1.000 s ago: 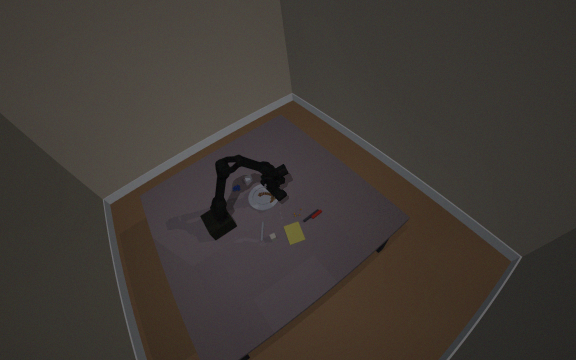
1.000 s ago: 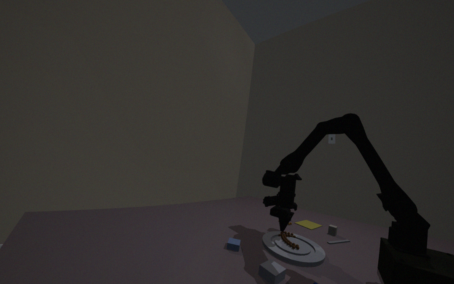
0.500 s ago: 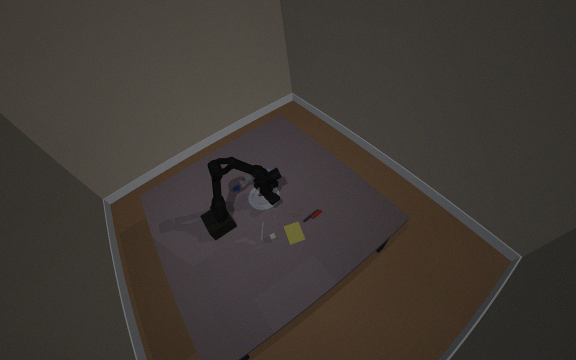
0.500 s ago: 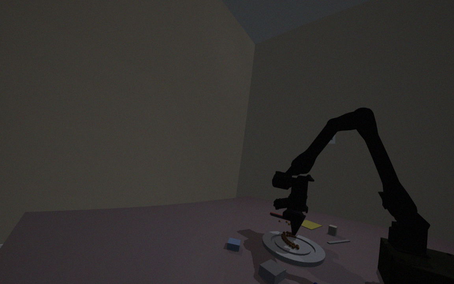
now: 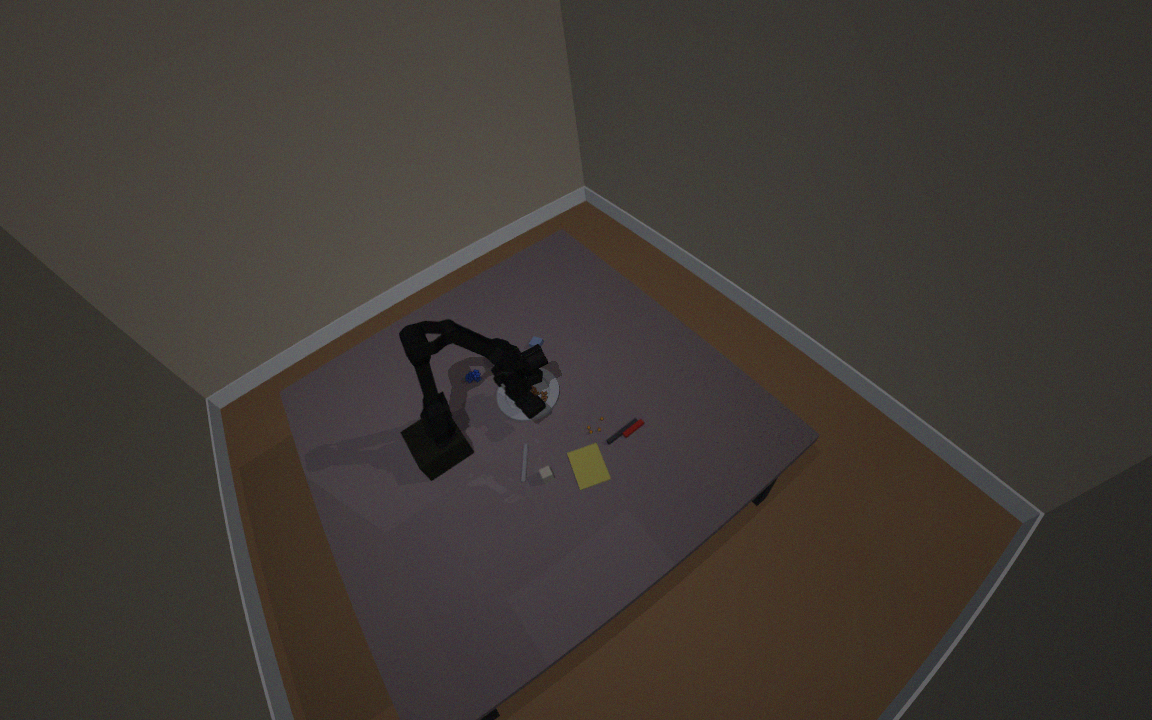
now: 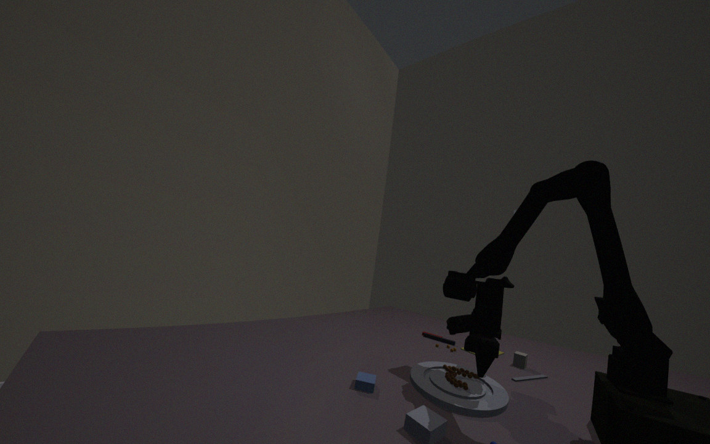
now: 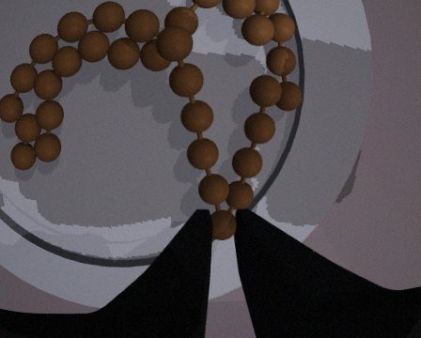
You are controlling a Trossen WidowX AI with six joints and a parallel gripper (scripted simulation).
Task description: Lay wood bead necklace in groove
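Right now my gripper tip is 40 mm to the right of the round bead board, 40 mm short of it and 10 mm above it. The rest, counted from my gripper tip: small white cube (220 mm to the right, 90 mm behind); grey block (230 mm to the left, 50 mm ahead, 10 mm below); thin stick (140 mm to the right, 110 mm behind, 20 mm below).
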